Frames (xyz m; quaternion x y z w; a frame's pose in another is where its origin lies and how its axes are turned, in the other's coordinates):
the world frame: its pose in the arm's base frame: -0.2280 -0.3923 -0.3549 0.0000 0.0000 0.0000 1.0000
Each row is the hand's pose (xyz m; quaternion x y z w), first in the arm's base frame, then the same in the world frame.
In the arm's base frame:
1: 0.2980 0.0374 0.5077 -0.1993 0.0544 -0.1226 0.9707
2: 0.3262 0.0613 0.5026 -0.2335 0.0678 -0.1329 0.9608
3: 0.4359 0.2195 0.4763 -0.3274 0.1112 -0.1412 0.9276
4: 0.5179 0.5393 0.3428 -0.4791 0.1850 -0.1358 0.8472
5: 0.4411 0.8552 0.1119 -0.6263 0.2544 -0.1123 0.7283
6: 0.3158 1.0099 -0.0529 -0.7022 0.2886 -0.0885 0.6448
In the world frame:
1: 0.5260 0.4297 0.8626 -0.1993 0.0544 -0.1226 0.9707
2: 0.5542 0.4536 0.8575 -0.2335 0.0678 -0.1329 0.9608
3: 0.6639 0.6118 0.8312 -0.3274 0.1112 -0.1412 0.9276
4: 0.7459 0.9316 0.6977 -0.4791 0.1850 -0.1358 0.8472
5: 0.6691 1.2475 0.4668 -0.6263 0.2544 -0.1123 0.7283
6: 0.5438 1.4022 0.3020 -0.7022 0.2886 -0.0885 0.6448

